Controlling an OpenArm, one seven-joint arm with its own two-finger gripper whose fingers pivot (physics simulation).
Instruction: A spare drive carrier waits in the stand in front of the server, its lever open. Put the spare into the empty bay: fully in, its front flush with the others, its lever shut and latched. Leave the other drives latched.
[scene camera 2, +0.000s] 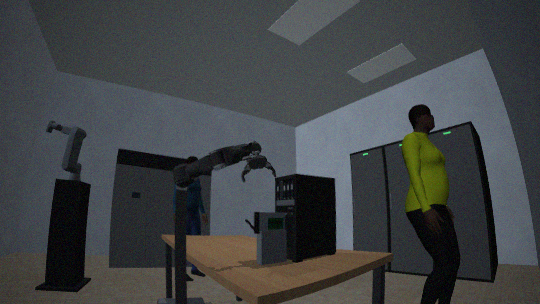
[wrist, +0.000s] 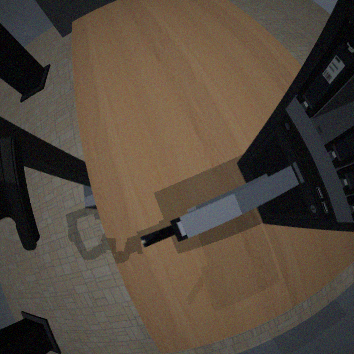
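The spare carrier (scene camera 2: 277, 223) (wrist: 210, 215) stands upright in the grey stand (scene camera 2: 271, 251) in front of the server (scene camera 2: 316, 220) (wrist: 280, 150). Its black lever (scene camera 2: 250, 225) (wrist: 159, 236) sticks out, open, away from the server. My gripper (scene camera 2: 259, 178) is open and empty, its fingers spread, high above the stand and left of the server's top in the scene view. In the wrist view one finger shows at the left edge; the other is out of view. Drives (scene camera 2: 285, 189) (wrist: 332, 70) sit in the server's upper front. The empty bay (wrist: 336, 120) shows as a grey gap between drives.
The stand and server are on the wooden table (scene camera 2: 240, 275) (wrist: 150, 100). A person in yellow (scene camera 2: 427, 170) is at the right by the tall cabinets (scene camera 2: 367, 200). A person in blue (scene camera 2: 195, 207) is behind the arm. Another robot arm (scene camera 2: 74, 150) stands on a black pedestal (scene camera 2: 67, 230).
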